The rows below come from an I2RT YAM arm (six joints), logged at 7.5 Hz.
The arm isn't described. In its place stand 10 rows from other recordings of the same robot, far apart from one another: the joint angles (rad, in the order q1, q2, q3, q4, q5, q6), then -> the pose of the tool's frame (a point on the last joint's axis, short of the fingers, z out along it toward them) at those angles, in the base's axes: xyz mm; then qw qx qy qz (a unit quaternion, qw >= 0).
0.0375, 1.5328, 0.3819, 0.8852, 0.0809, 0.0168 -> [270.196 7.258 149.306 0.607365 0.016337 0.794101 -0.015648]
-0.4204, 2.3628, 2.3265, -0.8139, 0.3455, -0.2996 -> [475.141 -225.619 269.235 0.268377 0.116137 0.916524 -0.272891]
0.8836, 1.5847, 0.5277, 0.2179, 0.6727, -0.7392 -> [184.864 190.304 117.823 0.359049 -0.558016 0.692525 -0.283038]
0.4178, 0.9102, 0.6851, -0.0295, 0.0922, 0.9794 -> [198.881 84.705 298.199 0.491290 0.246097 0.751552 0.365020]
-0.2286, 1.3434, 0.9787, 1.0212, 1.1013, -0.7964 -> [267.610 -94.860 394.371 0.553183 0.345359 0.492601 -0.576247]
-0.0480, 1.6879, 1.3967, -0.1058, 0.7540, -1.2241 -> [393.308 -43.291 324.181 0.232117 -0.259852 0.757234 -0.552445]
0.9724, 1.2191, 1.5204, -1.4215, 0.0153, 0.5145 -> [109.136 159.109 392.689 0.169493 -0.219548 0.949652 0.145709]
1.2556, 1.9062, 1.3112, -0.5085, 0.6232, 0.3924 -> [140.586 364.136 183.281 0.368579 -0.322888 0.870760 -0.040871]
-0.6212, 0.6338, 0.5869, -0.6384, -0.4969, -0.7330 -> [120.744 -65.550 251.652 0.462869 -0.154119 0.868579 -0.087007]
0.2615, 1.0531, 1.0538, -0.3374, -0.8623, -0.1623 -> [211.344 84.546 370.978 0.508132 -0.392245 0.673520 0.366492]
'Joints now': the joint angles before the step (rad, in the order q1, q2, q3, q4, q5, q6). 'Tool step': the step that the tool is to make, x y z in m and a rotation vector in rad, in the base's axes. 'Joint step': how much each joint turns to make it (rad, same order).
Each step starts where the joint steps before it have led.
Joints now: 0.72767, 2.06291, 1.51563, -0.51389, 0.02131, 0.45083
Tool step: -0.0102, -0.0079, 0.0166, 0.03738, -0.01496, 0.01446
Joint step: 0.00018, -0.07612, -0.05207, 0.01202, -0.02270, -0.00329
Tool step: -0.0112, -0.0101, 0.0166, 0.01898, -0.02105, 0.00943
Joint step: -0.00070, -0.08018, -0.05065, -0.00123, -0.00553, -0.00849
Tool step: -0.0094, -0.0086, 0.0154, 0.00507, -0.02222, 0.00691
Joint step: 0.00004, -0.06633, -0.02973, -0.01669, 0.00537, -0.01179
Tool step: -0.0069, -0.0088, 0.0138, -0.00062, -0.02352, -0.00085
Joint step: -0.00409, -0.05619, -0.01905, -0.01989, 0.01140, -0.01177
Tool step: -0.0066, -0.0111, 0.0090, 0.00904, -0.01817, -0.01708
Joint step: -0.00975, -0.05729, -0.03729, -0.00041, 0.00845, 0.00296
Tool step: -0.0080, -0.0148, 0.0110, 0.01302, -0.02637, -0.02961
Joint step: -0.01516, -0.07308, -0.04574, 0.00098, 0.01443, 0.00722
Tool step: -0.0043, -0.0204, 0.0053, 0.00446, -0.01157, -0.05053
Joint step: -0.03630, -0.06661, -0.05206, -0.00309, 0.01177, 0.00886
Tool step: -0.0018, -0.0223, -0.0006, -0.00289, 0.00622, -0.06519
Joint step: -0.04930, -0.05301, -0.05289, -0.00749, 0.00875, 0.01335
